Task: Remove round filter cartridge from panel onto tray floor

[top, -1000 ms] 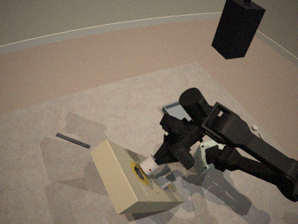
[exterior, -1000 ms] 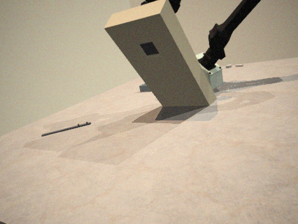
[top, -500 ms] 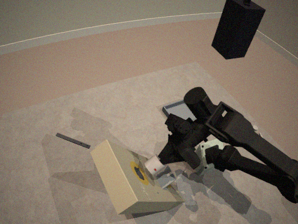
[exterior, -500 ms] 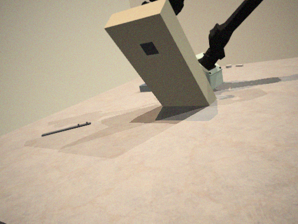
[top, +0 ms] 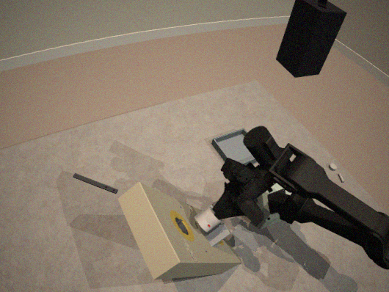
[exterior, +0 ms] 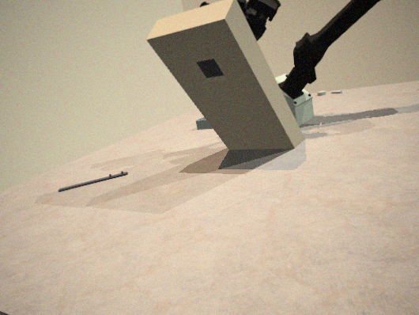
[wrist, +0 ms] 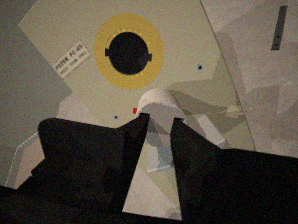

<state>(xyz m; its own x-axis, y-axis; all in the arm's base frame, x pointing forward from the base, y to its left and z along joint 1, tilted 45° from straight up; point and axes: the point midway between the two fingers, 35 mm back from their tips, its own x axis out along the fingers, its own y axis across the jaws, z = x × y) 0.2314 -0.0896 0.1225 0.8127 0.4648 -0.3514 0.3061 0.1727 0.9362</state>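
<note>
My gripper tip is now 10 mm short of the round grey filter cartridge and 10 mm above it. Round my gripper tip: grey tray (310 mm to the right, 300 mm behind, 220 mm below); then cream service panel (60 mm below, 50 mm ahead, 10 mm to the left).
</note>
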